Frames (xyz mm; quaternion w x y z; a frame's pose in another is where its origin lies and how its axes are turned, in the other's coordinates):
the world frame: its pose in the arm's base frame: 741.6 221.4 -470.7 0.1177 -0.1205 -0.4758 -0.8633
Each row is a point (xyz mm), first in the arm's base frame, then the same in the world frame.
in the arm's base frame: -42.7 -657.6 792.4
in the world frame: 1221.9 1209.2 -167.8
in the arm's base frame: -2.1 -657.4 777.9
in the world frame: 1178.9 1210.5 -171.2
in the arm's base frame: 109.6 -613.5 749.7
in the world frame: 1060.6 1200.8 -137.8
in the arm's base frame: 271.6 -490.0 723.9
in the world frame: 888.6 1167.7 -30.7
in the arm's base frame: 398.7 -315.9 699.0
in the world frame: 745.4 1097.9 116.6
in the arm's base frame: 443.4 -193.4 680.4
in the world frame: 686.4 1033.7 215.4
